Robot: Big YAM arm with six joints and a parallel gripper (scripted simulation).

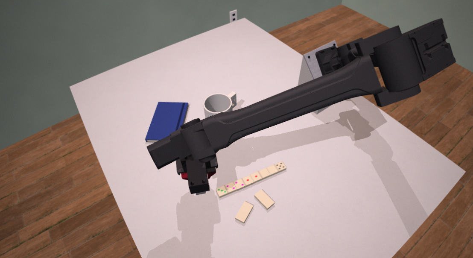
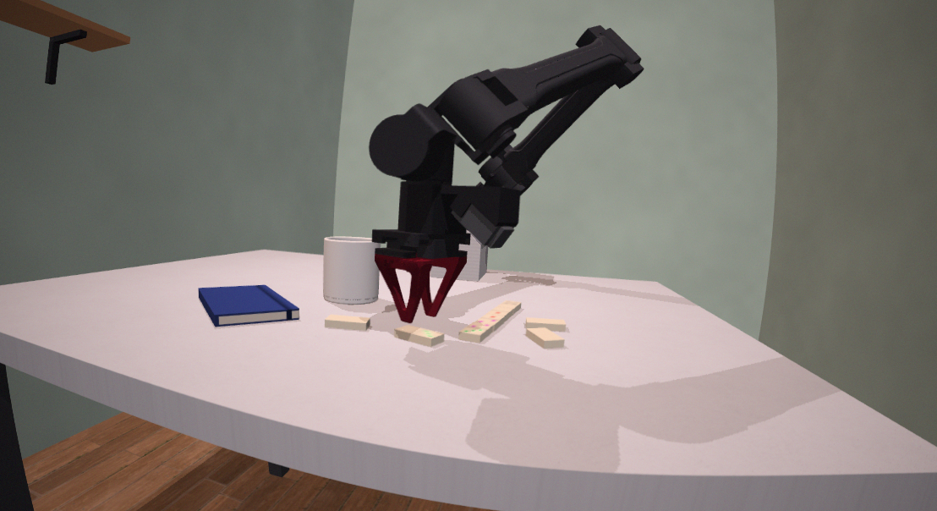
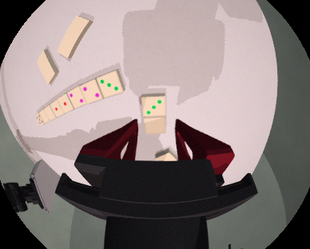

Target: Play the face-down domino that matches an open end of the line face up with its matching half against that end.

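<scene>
Now: hand 30 mm above the domino. Round my hand: white mug 170 mm to the right, 160 mm behind, 10 mm above; then blue notebook 270 mm to the right, 30 mm below, 10 mm behind.
</scene>
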